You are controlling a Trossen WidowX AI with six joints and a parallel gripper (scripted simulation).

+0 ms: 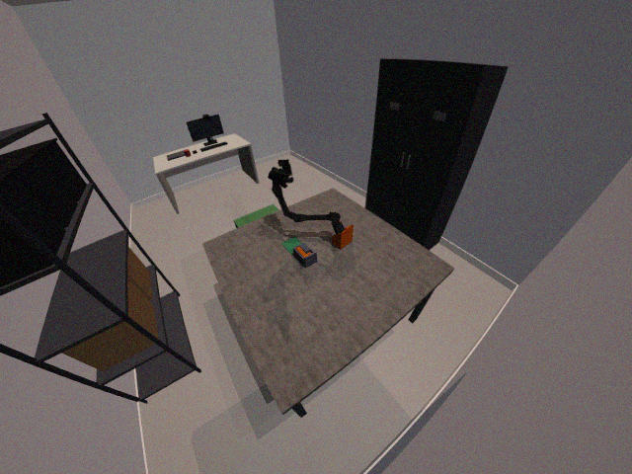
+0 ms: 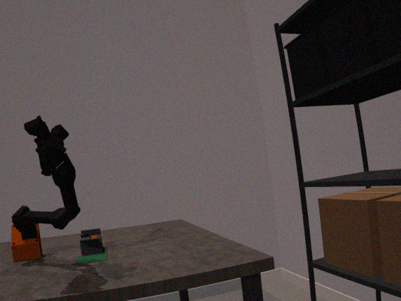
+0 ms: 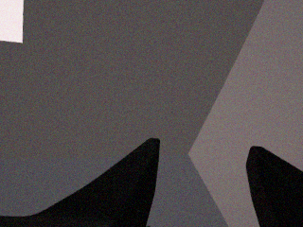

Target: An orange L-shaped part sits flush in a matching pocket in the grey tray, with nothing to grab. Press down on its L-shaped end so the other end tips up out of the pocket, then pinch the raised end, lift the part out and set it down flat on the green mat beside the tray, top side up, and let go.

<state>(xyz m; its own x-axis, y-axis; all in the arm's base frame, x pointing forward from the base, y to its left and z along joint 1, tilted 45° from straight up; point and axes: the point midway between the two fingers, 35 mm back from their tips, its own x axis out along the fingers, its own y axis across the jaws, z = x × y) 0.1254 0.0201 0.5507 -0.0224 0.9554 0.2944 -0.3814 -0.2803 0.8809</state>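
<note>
Now: the orange L-shaped part 170 mm ahead of my gripper tip, 280 mm to the left of it and 500 mm below it. Also, from my gripper tip: green mat (140 mm ahead, 120 mm to the left, 570 mm below).
</note>
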